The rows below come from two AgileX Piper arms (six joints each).
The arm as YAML. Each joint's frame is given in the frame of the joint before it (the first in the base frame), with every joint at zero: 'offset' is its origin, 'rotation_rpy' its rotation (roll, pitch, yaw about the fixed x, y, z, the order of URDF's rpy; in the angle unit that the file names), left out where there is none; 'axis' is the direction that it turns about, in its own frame. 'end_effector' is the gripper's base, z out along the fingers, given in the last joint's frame.
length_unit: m
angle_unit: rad
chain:
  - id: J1
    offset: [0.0, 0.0, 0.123]
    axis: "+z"
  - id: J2
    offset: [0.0, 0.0, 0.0]
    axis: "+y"
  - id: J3
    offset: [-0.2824, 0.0, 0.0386]
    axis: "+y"
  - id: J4
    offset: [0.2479, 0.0, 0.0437]
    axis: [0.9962, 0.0, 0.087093]
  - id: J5
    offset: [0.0, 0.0, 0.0]
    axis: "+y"
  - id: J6
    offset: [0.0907, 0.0, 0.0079]
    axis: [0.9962, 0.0, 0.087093]
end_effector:
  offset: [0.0, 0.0, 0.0]
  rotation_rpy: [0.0, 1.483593, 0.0]
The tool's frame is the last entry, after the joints.
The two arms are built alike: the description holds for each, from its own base.
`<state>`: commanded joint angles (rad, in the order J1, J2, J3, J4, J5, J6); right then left.
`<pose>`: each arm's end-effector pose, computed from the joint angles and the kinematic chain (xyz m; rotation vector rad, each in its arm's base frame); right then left.
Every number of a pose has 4 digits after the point. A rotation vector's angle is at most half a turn.
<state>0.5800 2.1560 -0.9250 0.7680 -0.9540 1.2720 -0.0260 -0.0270 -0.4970 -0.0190 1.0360 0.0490</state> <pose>0.3482 0.1664 0.0921 1.4519 1.3699 1.0299 -0.0077 -0.0013 0.2783 0.0757 1.9940 -0.0077</pose>
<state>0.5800 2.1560 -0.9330 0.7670 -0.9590 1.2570 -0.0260 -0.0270 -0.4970 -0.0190 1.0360 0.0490</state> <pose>0.3499 0.1674 0.0941 1.4342 1.3688 1.0296 -0.0077 -0.0013 0.2783 0.0757 1.9940 -0.0077</pose>
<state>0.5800 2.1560 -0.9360 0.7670 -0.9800 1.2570 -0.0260 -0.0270 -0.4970 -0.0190 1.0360 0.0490</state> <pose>0.3510 0.1672 0.0964 1.4212 1.3480 1.0379 -0.0077 -0.0013 0.2783 0.0757 1.9940 -0.0077</pose>
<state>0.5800 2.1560 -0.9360 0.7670 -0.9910 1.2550 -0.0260 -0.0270 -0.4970 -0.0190 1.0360 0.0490</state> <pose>0.3512 0.1669 0.0974 1.4131 1.3394 1.0393 -0.0077 -0.0013 0.2783 0.0757 1.9940 -0.0077</pose>
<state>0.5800 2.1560 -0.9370 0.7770 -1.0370 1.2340 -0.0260 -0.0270 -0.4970 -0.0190 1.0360 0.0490</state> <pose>0.3521 0.1650 0.1012 1.3781 1.3031 1.0327 -0.0077 -0.0013 0.2783 0.0757 1.9940 -0.0077</pose>
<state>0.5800 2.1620 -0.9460 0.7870 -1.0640 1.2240 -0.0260 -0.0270 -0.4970 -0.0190 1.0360 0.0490</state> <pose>0.3540 0.1645 0.1027 1.3629 1.2757 1.0297 -0.0077 -0.0013 0.2783 0.0757 1.9940 -0.0077</pose>
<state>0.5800 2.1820 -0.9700 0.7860 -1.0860 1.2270 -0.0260 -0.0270 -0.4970 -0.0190 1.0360 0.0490</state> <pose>0.3585 0.1668 0.1016 1.3507 1.2520 1.0404 -0.0077 -0.0013 0.2783 0.0757 1.9940 -0.0077</pose>
